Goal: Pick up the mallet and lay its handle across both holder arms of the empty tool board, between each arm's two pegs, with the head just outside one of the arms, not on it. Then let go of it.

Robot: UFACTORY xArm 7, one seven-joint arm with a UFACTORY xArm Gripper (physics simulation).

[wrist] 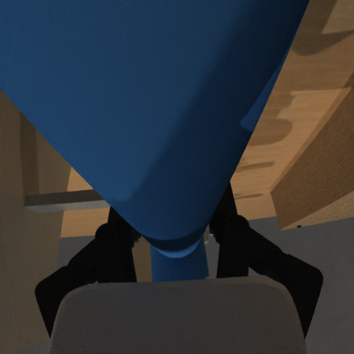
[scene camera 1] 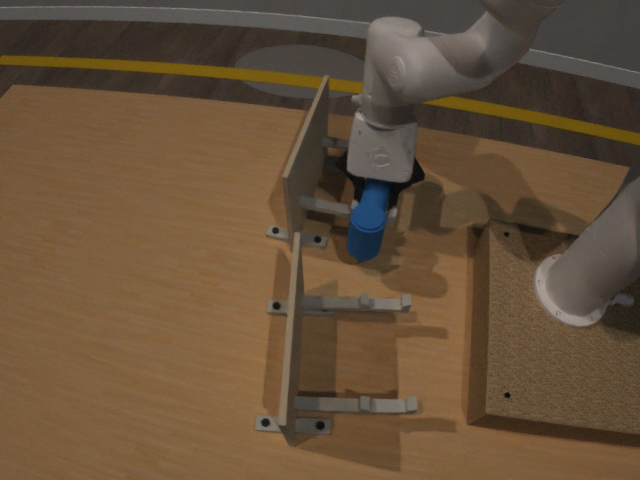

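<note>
The blue mallet (scene camera 1: 365,240) (wrist: 140,125) is held with its head toward the lower board and its handle running back under the gripper body. My gripper (scene camera 1: 375,195) (wrist: 171,175) is shut on the handle, above the arms of the upper board. The head is just outside that board's nearer arm (scene camera 1: 325,206). Whether the handle touches the arms is hidden. The empty tool board (scene camera 1: 292,335) stands upright below in the scene view; its two holder arms (scene camera 1: 343,303) (scene camera 1: 336,404) point right, each with two pegs and no tool.
The upper board (scene camera 1: 312,155) (wrist: 20,250) stands close to the left of the gripper; its farther arm (scene camera 1: 334,142) is partly hidden. The robot's base block (scene camera 1: 542,377) (wrist: 320,175) lies to the right on the wooden table (scene camera 1: 129,258).
</note>
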